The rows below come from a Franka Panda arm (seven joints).
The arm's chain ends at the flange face. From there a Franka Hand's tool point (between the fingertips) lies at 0.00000 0.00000 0.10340 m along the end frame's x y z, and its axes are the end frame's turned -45 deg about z.
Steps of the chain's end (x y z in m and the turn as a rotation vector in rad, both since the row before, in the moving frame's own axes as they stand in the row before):
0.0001 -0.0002 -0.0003 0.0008 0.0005 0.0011
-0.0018 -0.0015 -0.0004 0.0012 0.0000 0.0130
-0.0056 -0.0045 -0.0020 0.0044 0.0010 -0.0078
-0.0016 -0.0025 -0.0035 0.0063 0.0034 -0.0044
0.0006 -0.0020 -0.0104 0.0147 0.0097 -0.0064
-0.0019 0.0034 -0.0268 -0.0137 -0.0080 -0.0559
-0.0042 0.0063 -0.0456 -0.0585 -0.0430 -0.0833
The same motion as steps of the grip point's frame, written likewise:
0.0003 -0.0001 -0.0003 0.0002 0.0009 0.0011
-0.0001 -0.0024 -0.0004 0.0008 0.0008 0.0130
-0.0004 -0.0074 -0.0020 0.0024 0.0038 -0.0078
0.0013 -0.0031 -0.0035 0.0021 0.0069 -0.0044
0.0036 -0.0014 -0.0104 0.0035 0.0173 -0.0064
-0.0053 0.0015 -0.0268 -0.0040 -0.0153 -0.0559
-0.0148 0.0029 -0.0459 -0.0110 -0.0718 -0.0833

